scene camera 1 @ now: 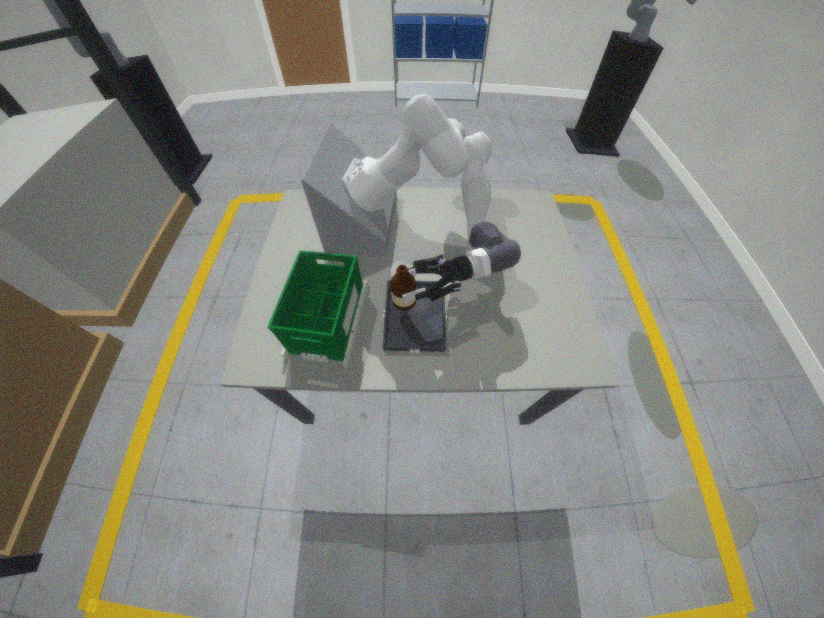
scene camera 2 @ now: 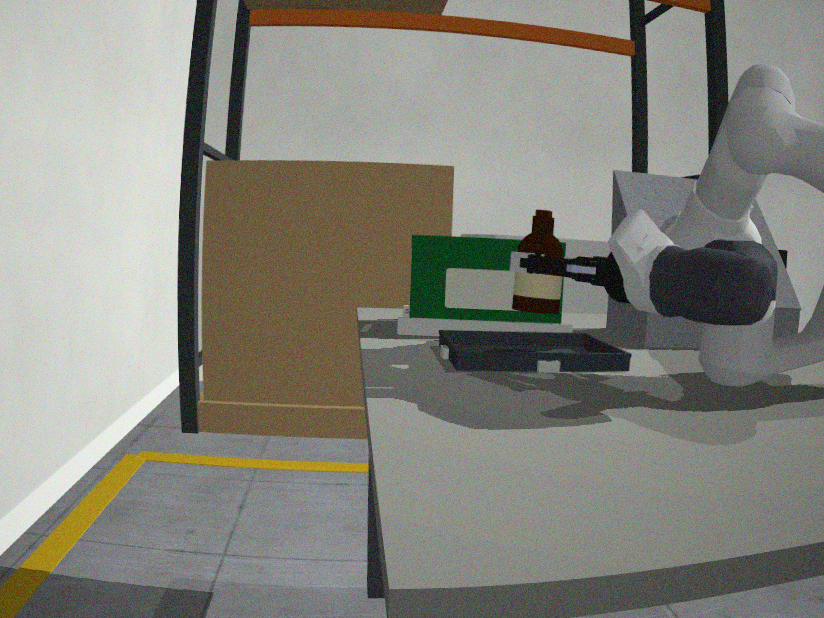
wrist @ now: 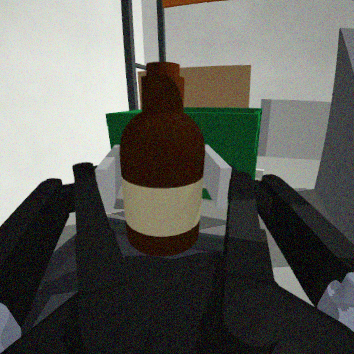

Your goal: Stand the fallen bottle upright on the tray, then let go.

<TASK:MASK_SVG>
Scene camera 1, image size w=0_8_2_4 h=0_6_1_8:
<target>my gripper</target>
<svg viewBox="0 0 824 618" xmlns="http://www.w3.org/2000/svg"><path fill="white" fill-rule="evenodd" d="M470 259L463 255L449 261L445 260L443 255L439 255L433 258L414 261L413 267L408 269L409 273L414 277L416 274L437 274L442 278L428 289L424 287L403 294L403 303L425 297L435 301L452 292L460 291L461 283L459 282L470 279L473 276L473 267Z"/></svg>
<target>brown bottle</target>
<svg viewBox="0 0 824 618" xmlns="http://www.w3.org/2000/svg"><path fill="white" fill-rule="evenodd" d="M399 265L396 269L396 274L391 279L392 301L396 309L408 311L415 306L416 299L403 303L402 295L416 290L416 280L409 273L406 265Z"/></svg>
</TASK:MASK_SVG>
